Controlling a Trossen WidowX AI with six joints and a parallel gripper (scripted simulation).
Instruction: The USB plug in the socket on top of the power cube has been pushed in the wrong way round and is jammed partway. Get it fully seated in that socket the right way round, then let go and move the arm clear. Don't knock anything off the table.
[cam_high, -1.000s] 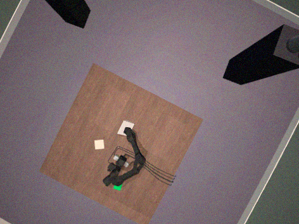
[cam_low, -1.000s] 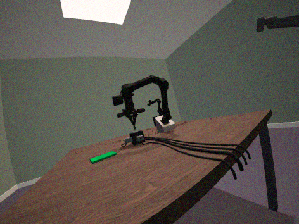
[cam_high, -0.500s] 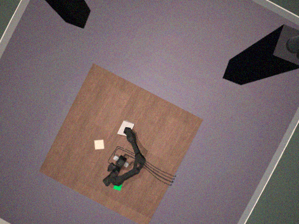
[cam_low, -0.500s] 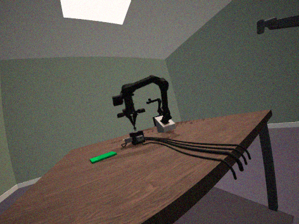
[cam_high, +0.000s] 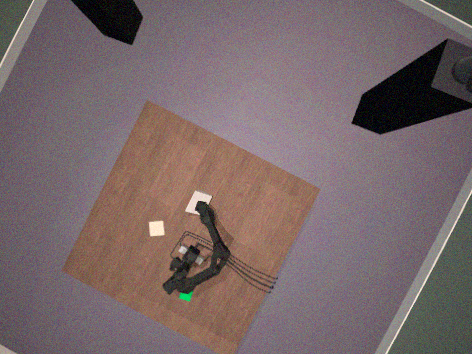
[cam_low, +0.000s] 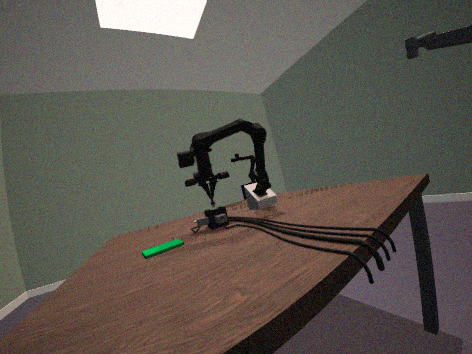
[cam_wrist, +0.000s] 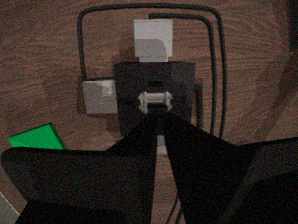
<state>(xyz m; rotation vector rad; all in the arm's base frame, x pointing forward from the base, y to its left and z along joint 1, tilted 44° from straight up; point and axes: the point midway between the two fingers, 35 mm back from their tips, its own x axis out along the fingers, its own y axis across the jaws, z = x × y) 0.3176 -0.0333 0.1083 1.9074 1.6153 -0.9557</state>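
Right now my gripper tip is 2 cm above the USB plug. The rest, counted from my gripper tip: green flat block: 25 cm ahead, 6 cm to the left, 12 cm below; then USB socket: 5 cm below; then pale square block: 6 cm behind, 28 cm to the right, 12 cm below.
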